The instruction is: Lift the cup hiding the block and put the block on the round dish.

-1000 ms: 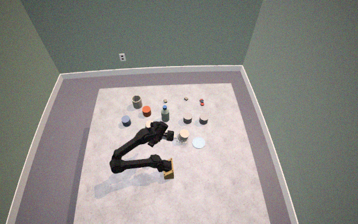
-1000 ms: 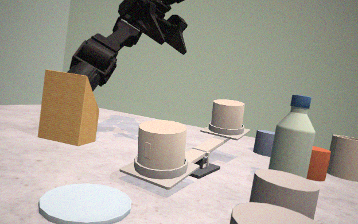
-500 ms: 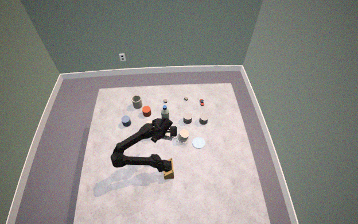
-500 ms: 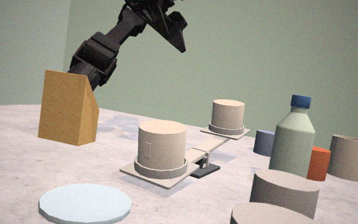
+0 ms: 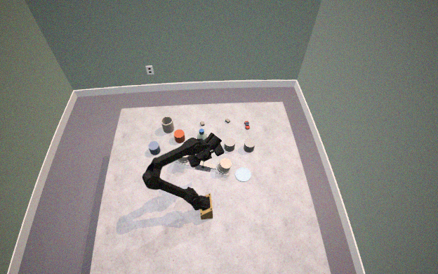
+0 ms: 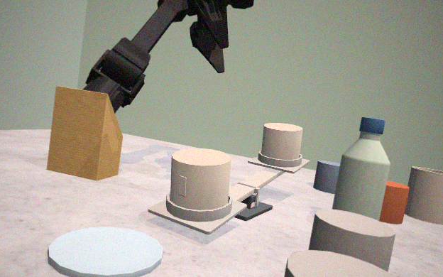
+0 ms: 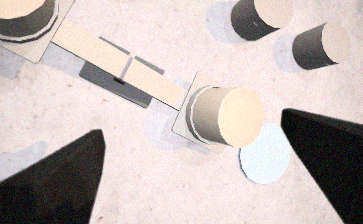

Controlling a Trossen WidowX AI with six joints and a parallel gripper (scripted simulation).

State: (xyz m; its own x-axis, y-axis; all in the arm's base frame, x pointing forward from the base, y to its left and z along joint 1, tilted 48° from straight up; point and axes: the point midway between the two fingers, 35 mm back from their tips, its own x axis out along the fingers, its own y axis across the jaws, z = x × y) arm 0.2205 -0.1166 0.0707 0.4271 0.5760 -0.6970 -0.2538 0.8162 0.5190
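The beige cup lies 160 mm below my gripper tip, 120 mm to the right of it and 20 mm ahead of it. Also, from my gripper tip: balance beam 180 mm below, 60 mm ahead, 30 mm to the left; balance 200 mm below, 70 mm ahead, 30 mm to the left; pale grey block 180 mm below, 100 mm to the right, 20 mm ahead.
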